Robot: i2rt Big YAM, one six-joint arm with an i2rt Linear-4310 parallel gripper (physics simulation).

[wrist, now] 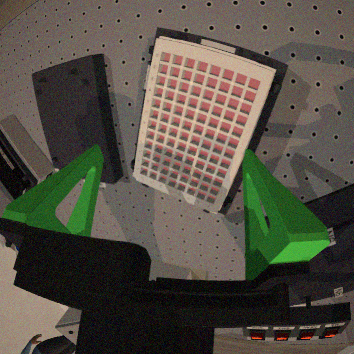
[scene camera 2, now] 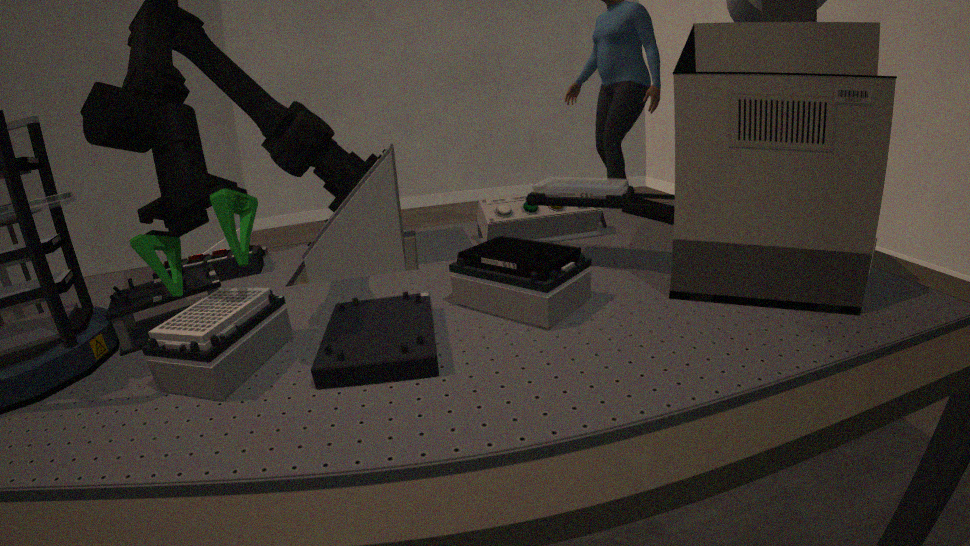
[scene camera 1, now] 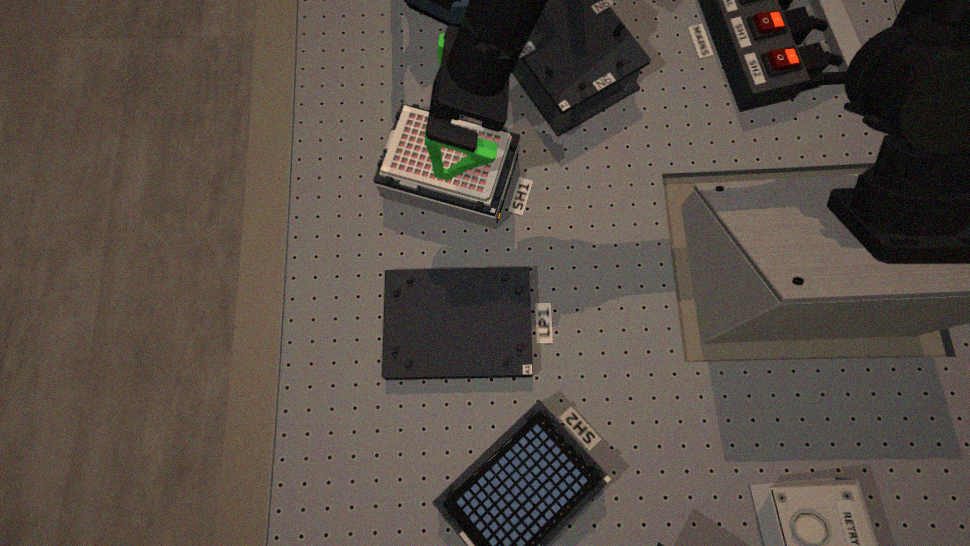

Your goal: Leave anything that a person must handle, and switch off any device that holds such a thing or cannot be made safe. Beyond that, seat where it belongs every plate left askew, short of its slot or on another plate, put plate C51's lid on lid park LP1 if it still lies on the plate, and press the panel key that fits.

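Frame: origin at the arm's base, x ahead, y left, z up, level; metres.
Seen in the pictures: gripper, fingertip midpoint: (wrist: 169,152) (scene camera 2: 209,281) (scene camera 1: 445,142); arm's base, link origin: (scene camera 2: 356,184) (scene camera 1: 901,230).
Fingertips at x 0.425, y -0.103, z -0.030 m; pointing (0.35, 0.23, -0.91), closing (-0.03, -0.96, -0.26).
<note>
Offsets run from my fingertips to a thing's top centre. "*": to the spot under its first point.
My gripper (scene camera 2: 211,278) (wrist: 169,152) is open and empty, its green fingers above and on either side of a white plate with red wells @(dy -0.004, dx +0.003, dz -0.030 m) (scene camera 1: 407,145) (scene camera 2: 210,317) (wrist: 200,125). The plate lies on the shaker SH1 @(* dy +0.028, dx +0.069, dz -0.070 m) (scene camera 2: 224,369); it looks turned slightly against the dark nest, with a wider dark strip along one side. A black plate with blue wells @(dy +0.347, dx -0.084, dz -0.030 m) (scene camera 1: 522,484) (scene camera 2: 519,254) lies on shaker SH2 @(* dy +0.330, dx -0.030, dz -0.069 m) (scene camera 2: 515,298). Lid park LP1 @(dy +0.176, dx -0.013, dz -0.066 m) (scene camera 1: 458,322) (scene camera 2: 380,339) (wrist: 75,115) bears no lid. Switches SH1 @(* dy -0.177, dx -0.367, dz -0.049 m) (scene camera 1: 770,23) and SH2 @(* dy -0.130, dx -0.379, dz -0.049 m) (scene camera 1: 784,59) are lit. Plate C51 cannot be identified.
A dark nest labelled N6 @(dy -0.161, dx -0.133, dz -0.023 m) (scene camera 1: 590,61) stands beside SH1. The key panel @(dy +0.439, dx -0.376, dz -0.015 m) (scene camera 1: 845,491) (scene camera 2: 543,227) is near SH2, with a RETRY label. A clear-topped plate @(dy +0.468, dx -0.205, dz +0.028 m) (scene camera 2: 580,186) rests on dark arms by a tall instrument @(* dy +0.630, dx +0.023, dz +0.038 m) (scene camera 2: 773,196). A rack tower @(* dy -0.286, dx -0.075, dz +0.068 m) (scene camera 2: 47,237) stands left. A person (scene camera 2: 624,50) stands behind.
</note>
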